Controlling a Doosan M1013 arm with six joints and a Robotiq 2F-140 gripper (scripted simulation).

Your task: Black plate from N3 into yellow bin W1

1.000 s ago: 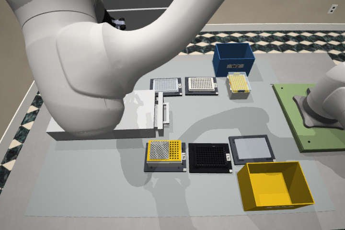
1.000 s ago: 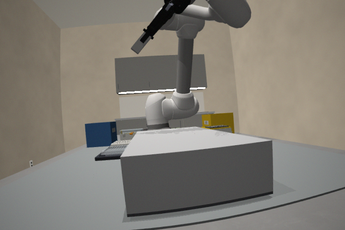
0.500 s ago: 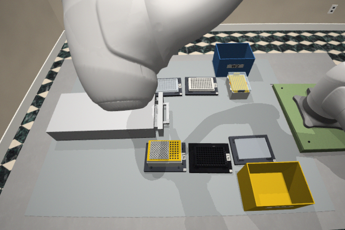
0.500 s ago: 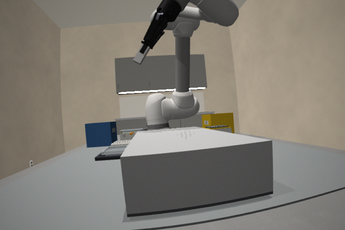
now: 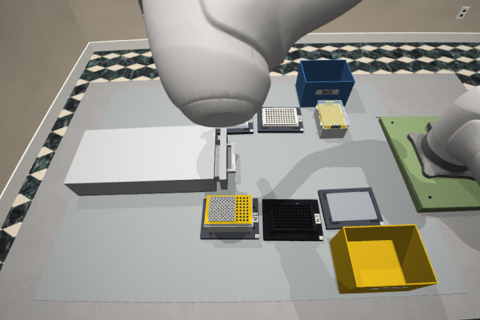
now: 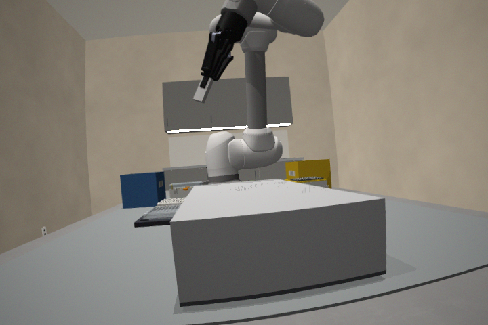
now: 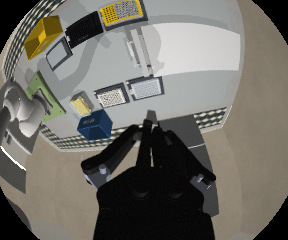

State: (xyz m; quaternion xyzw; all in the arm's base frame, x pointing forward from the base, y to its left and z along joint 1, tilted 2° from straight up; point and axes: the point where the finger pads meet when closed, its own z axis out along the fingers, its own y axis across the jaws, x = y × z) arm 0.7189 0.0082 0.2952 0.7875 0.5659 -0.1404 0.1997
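Now: hand 21 cm past the black plate, 24 cm to the right of it and 31 cm above it. Also, from my hand: yellow-framed tip rack: 5 cm behind, 24 cm to the left, 27 cm below; white plate: 18 cm behind, 14 cm to the right, 31 cm below; black nest N3: 21 cm behind, 24 cm to the left, 32 cm below.
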